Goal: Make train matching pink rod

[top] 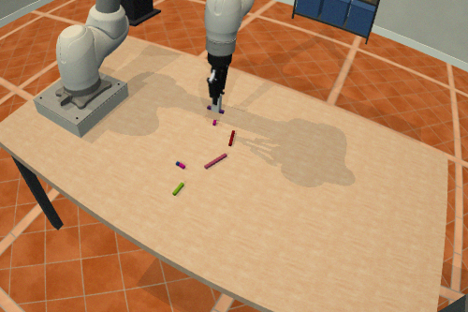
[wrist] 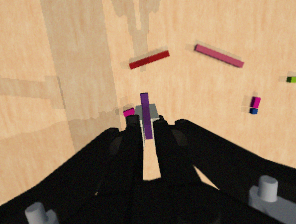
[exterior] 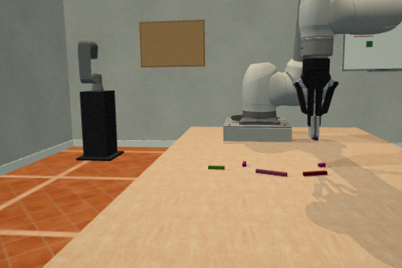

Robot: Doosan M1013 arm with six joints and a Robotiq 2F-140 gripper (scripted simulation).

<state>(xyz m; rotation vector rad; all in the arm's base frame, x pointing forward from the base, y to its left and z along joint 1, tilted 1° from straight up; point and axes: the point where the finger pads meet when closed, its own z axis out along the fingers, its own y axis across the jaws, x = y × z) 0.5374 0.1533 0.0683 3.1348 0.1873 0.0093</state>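
Now: hand 20 mm past the blue rod, 210 mm to the left of it and 120 mm above it. Round my hand: pink rod 80 mm ahead, 130 mm to the right, 120 mm below; red rod 70 mm ahead, 10 mm to the right, 120 mm below; purple rod 30 mm below.
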